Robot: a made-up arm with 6 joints.
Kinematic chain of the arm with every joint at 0, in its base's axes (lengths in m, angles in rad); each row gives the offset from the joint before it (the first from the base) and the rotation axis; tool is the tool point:
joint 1: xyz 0 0 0.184 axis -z
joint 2: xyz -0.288 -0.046 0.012 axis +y
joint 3: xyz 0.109 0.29 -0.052 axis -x
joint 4: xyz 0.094 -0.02 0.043 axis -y
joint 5: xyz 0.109 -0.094 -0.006 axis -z
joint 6: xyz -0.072 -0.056 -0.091 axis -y
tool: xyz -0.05 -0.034 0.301
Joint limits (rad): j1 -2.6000..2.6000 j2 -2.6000..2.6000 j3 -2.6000..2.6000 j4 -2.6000..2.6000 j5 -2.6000..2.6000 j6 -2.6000..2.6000
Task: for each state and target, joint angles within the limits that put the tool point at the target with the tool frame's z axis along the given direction. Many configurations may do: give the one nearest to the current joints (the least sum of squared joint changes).
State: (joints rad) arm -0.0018 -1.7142 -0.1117 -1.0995 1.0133 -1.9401
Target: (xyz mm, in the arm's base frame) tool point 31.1 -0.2 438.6 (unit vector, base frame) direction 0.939 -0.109 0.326
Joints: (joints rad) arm -0.4224 -1.4514 -0.4259 -1.2983 0.9068 -1.2966
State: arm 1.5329 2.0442 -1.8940 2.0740 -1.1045 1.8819
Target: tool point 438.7 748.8 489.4 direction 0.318 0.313 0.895
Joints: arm 2.0028 2.5147 -1.7311 1.5644 -1.5686 1.3827
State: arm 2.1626 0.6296 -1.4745 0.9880 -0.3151 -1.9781
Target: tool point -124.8 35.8 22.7 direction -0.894 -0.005 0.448
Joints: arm 2.4082 0.4568 -1.0398 1.0279 -0.3058 -1.4672
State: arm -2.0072 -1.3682 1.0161 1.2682 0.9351 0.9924
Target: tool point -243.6 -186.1 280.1 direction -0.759 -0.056 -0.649
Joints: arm -2.3768 -1.1230 0.3543 1.1156 0.9140 1.4617
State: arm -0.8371 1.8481 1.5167 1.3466 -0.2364 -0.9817
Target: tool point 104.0 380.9 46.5 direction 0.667 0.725 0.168
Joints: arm -0.0133 1.2459 0.9725 1.1850 0.1812 -1.2477
